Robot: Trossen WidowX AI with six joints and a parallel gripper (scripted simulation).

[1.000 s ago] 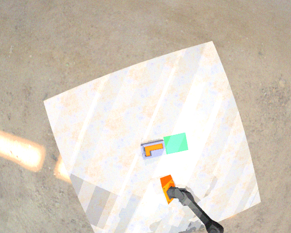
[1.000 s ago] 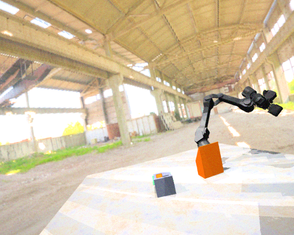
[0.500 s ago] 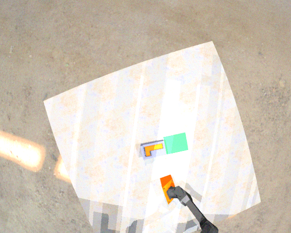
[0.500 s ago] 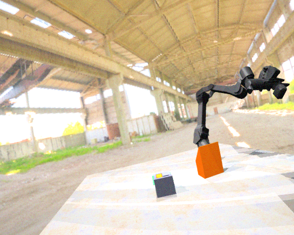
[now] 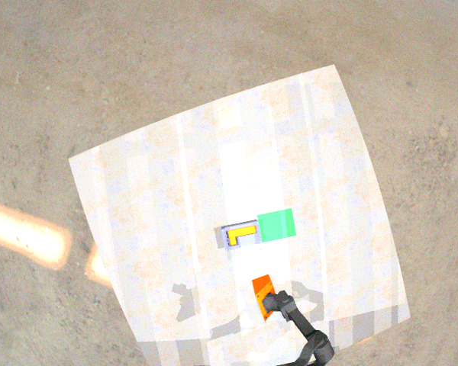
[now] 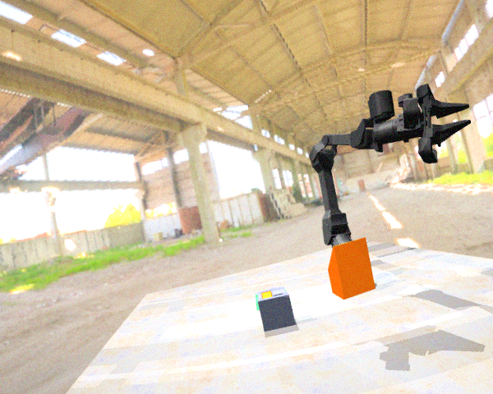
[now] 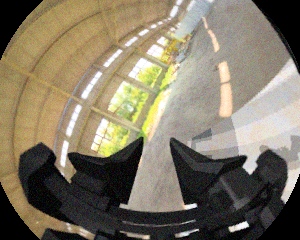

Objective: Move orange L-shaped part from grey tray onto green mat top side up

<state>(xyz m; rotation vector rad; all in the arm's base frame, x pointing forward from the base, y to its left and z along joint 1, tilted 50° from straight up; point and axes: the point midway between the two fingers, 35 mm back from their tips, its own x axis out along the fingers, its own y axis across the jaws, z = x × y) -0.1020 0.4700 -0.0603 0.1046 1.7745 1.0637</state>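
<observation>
Right now my gripper tip is 42 cm short of the orange L-shaped part, 39 cm above it and 38 cm to the left of it. Round my gripper tip: green mat (54 cm to the right, 45 cm below, 39 cm ahead).
</observation>
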